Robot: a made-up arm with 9 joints.
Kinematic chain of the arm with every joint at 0, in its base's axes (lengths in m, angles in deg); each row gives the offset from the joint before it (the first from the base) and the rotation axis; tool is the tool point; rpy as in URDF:
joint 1: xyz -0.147 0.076 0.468 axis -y
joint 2: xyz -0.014 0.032 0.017 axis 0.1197 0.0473 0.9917
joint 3: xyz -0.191 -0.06 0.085 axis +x
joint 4: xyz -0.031 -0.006 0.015 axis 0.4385 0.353 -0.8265
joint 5: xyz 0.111 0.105 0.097 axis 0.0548 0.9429 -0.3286
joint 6: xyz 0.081 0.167 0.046 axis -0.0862 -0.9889 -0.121
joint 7: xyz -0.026 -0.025 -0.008 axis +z
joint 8: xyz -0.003 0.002 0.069 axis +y
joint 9: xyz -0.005 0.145 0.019 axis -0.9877 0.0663 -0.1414
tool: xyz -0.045 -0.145 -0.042 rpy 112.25 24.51 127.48
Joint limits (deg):
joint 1: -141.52..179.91
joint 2: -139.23..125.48
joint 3: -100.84..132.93
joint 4: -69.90..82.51
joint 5: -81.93..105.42
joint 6: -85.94..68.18
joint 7: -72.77..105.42
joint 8: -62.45..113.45
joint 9: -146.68..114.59
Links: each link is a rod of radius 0.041 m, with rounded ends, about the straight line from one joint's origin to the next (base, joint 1, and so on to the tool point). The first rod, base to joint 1, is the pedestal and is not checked.
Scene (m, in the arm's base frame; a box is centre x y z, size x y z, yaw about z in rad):
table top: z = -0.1
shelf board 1: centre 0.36 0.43 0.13 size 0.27 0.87 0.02 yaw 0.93
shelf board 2: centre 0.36 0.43 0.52 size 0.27 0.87 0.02 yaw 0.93
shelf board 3: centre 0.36 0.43 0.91 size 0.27 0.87 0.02 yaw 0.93
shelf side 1: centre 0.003 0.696 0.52 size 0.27 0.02 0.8 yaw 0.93
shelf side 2: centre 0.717 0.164 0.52 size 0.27 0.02 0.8 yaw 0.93
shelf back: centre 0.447 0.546 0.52 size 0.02 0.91 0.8 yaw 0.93
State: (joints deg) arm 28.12 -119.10 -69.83 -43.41 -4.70 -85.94 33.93 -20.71 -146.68
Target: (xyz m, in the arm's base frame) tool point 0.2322 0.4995 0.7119
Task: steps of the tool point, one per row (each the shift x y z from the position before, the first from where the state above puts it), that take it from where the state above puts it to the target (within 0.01 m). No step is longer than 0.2 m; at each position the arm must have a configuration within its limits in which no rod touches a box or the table.
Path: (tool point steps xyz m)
1: -0.0410 -0.0643 -0.0140
2: -0.0462 -0.0619 -0.0003
3: -0.0497 -0.0573 0.0143
4: -0.0068 0.0532 0.1787
5: -0.0831 0.0654 0.1392
6: -0.1304 0.0589 0.0711
7: 0.0636 0.0594 0.0112
8: 0.0532 0.0705 0.0002
9: 0.0390 0.0790 -0.0114

